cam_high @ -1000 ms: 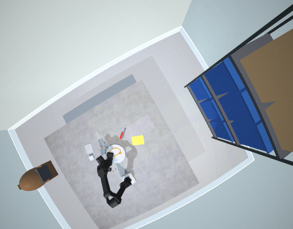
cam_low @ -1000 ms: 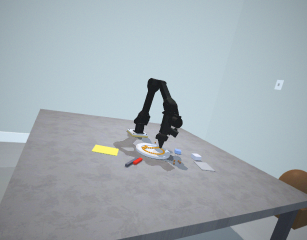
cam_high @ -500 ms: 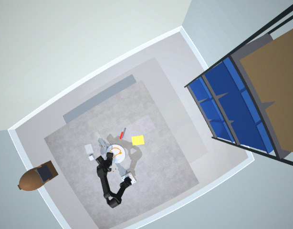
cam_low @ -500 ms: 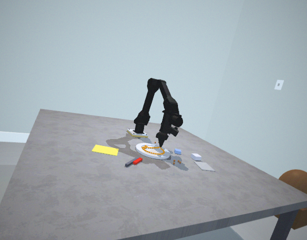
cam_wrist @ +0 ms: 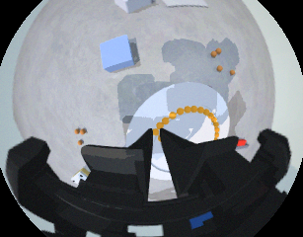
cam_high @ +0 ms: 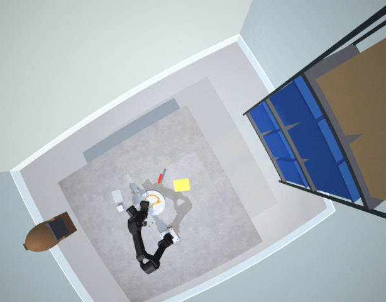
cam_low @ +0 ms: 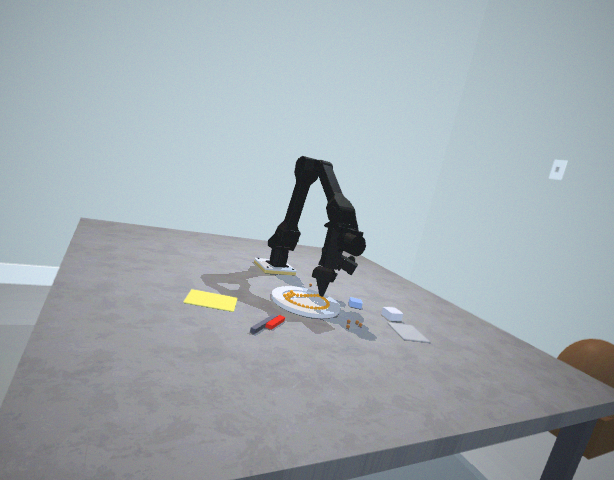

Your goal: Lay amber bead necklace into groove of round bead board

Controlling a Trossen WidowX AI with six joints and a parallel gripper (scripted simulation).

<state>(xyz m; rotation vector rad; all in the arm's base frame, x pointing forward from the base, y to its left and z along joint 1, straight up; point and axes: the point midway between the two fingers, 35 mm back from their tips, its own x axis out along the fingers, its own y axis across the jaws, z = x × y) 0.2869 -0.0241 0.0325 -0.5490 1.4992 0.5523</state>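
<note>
Right now my gripper tip is 10 mm short of the round white bead board, 60 mm to the left of it and 10 mm above it. Also, from my gripper tip: white block (140 mm ahead, 170 mm to the left); then blue block (50 mm ahead, 100 mm to the left, 10 mm below); then grey sheet (230 mm ahead, 130 mm to the left, 20 mm below).
</note>
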